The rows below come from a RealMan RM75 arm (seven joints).
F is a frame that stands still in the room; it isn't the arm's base.
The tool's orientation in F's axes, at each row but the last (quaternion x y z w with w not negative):
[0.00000, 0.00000, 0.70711, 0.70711]
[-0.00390, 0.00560, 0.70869, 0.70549]
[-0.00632, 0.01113, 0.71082, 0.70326]
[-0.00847, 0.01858, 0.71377, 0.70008]
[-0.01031, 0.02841, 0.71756, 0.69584]
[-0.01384, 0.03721, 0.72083, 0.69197]
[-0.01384, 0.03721, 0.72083, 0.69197]
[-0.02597, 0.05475, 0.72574, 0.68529]
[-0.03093, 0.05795, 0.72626, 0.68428]
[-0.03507, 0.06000, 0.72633, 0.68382]
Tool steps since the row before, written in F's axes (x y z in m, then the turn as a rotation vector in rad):
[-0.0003, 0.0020, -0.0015, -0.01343, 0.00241, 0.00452]
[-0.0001, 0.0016, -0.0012, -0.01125, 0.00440, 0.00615]
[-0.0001, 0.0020, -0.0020, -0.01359, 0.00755, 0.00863]
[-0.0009, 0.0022, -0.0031, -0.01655, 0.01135, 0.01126]
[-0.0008, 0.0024, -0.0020, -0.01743, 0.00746, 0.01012]
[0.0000, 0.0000, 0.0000, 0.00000, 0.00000, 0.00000]
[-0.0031, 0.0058, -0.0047, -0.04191, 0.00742, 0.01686]
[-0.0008, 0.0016, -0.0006, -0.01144, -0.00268, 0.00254]
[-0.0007, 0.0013, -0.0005, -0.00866, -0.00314, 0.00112]
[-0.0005, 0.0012, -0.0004, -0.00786, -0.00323, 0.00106]
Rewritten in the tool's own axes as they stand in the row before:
[0.0020, 0.0003, -0.0015, 0.00241, 0.01343, 0.00452]
[0.0016, 0.0001, -0.0012, 0.00437, 0.01124, 0.00618]
[0.0020, 0.0001, -0.0020, 0.00748, 0.01357, 0.00872]
[0.0023, 0.0008, -0.0030, 0.01124, 0.01649, 0.01146]
[0.0025, 0.0007, -0.0019, 0.00744, 0.01746, 0.01008]
[0.0000, 0.0000, 0.0000, 0.00000, 0.00000, 0.00000]
[0.0062, 0.0027, -0.0044, 0.00795, 0.04214, 0.01603]
[0.0017, 0.0007, -0.0004, -0.00226, 0.01167, 0.00179]
[0.0014, 0.0006, -0.0004, -0.00272, 0.00886, 0.00042]
[0.0013, 0.0004, -0.0002, -0.00285, 0.00807, 0.00037]

